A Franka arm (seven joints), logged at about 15 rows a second.
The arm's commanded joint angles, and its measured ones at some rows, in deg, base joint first. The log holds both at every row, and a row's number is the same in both.
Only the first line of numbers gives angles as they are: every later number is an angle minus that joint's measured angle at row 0.
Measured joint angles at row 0:
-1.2, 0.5, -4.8, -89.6, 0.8, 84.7, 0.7
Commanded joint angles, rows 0 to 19:
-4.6, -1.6, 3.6, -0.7, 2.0, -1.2, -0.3
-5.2, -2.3, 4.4, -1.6, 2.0, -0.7, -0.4
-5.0, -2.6, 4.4, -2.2, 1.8, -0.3, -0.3
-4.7, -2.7, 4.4, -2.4, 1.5, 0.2, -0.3
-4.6, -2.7, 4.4, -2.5, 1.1, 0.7, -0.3
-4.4, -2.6, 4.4, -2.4, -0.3, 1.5, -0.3
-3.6, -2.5, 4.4, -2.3, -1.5, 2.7, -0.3
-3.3, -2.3, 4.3, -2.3, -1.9, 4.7, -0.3
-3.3, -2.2, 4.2, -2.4, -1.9, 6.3, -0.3
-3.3, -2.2, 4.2, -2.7, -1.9, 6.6, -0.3
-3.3, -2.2, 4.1, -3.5, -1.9, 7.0, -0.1
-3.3, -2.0, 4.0, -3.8, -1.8, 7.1, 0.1
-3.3, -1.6, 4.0, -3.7, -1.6, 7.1, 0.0
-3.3, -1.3, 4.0, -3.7, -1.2, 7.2, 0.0
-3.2, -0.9, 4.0, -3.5, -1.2, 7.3, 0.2
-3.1, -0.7, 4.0, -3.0, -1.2, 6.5, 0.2
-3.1, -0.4, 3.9, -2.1, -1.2, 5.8, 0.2
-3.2, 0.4, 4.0, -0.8, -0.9, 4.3, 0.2
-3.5, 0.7, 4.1, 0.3, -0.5, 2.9, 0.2
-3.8, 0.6, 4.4, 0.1, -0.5, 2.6, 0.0
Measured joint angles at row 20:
-3.5, -0.3, 4.0, -2.0, -0.8, 5.0, -0.1
